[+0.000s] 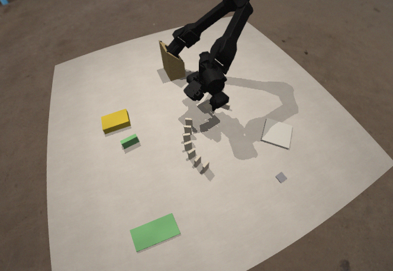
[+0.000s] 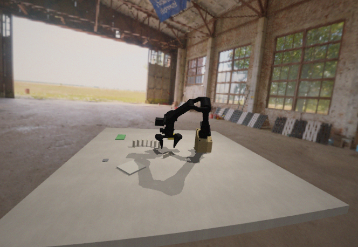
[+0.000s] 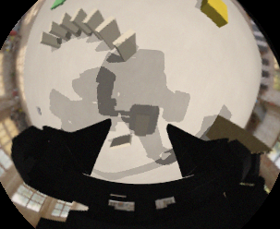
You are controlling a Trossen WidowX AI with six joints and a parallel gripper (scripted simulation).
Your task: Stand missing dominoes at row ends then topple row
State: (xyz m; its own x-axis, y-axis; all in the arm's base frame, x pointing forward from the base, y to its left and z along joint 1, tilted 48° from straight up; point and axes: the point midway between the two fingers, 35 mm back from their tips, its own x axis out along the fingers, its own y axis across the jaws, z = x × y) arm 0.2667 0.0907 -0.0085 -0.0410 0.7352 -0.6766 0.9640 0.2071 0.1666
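The white tile is 220 mm ahead of my gripper tip, 210 mm to the left of it and 30 mm below it. Also, from my gripper tip: small green block (330 mm to the right, 50 mm ahead, 20 mm below); then yellow block (370 mm to the right, 70 mm behind, 20 mm below); then small grey tile (380 mm ahead, 120 mm to the left, 30 mm below).
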